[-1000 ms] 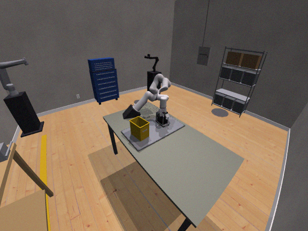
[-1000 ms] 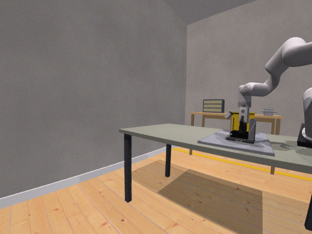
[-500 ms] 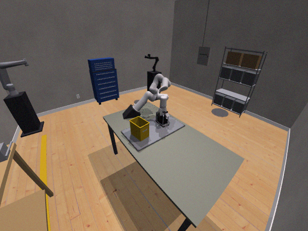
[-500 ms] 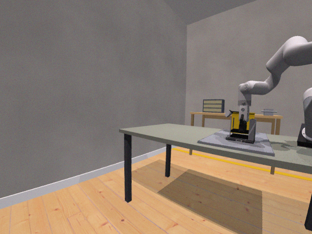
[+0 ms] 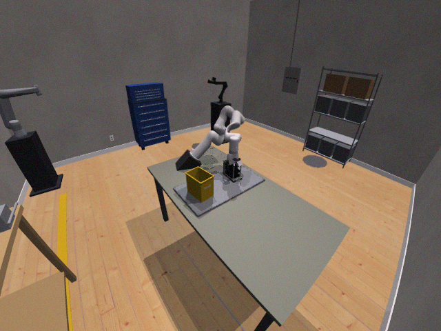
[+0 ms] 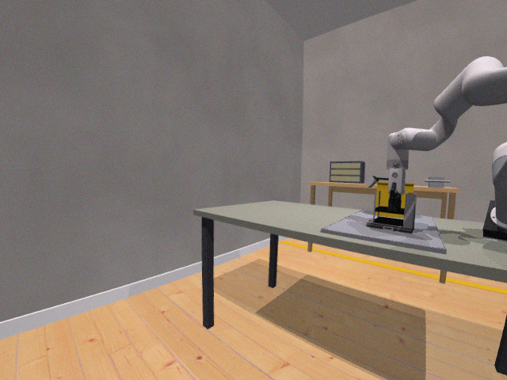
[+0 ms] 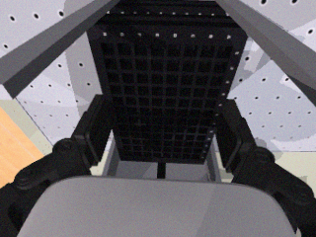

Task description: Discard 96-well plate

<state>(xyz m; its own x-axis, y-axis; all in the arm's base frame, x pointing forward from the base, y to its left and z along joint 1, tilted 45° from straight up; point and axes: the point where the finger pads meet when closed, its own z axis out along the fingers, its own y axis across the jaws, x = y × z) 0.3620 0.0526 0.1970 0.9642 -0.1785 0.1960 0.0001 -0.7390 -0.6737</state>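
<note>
Now: the yellow plastics bin W1 350 mm to the right of my hand, 60 mm ahead of it and 10 mm above it.
</note>
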